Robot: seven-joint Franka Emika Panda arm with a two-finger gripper.
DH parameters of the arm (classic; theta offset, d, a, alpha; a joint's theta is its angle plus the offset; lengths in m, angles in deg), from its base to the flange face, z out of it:
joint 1: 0 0.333 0 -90
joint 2: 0 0 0 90
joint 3: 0 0.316 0.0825 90
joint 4: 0 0 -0.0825 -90
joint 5: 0 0.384 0 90
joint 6: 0 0 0.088 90
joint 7: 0 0.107 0 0
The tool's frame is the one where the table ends.
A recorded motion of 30 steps. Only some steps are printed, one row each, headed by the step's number.
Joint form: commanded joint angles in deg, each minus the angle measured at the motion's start. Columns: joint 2, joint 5, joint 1, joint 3, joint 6, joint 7, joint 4.
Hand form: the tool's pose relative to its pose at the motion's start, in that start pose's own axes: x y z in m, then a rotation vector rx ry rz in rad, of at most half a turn. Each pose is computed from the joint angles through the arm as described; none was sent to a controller.
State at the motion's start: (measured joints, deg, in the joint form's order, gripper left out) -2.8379 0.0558 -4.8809 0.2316 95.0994 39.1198 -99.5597
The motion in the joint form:
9: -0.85 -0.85 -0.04 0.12 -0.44 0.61 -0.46
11: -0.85 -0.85 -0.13 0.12 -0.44 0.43 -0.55
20: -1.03 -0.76 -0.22 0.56 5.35 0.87 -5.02
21: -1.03 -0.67 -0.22 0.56 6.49 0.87 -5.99
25: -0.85 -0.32 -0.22 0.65 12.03 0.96 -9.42
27: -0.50 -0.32 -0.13 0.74 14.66 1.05 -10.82
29: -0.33 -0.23 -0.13 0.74 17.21 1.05 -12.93
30: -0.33 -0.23 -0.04 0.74 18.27 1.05 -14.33
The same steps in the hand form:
9: -0.0036 0.0038 -0.0034 -0.0122 0.0089 0.0080
11: -0.0031 0.0045 -0.0027 -0.0131 0.0076 0.0065
20: -0.0020 -0.0011 0.0241 0.0044 0.0272 0.0071
21: -0.0017 -0.0016 0.0305 0.0075 0.0285 0.0072
25: 0.0010 -0.0056 0.0523 0.0337 0.0505 0.0079
27: 0.0022 -0.0089 0.0632 0.0437 0.0622 0.0062
29: 0.0023 -0.0091 0.0785 0.0479 0.0648 0.0065
30: 0.0005 -0.0087 0.0886 0.0441 0.0602 0.0049

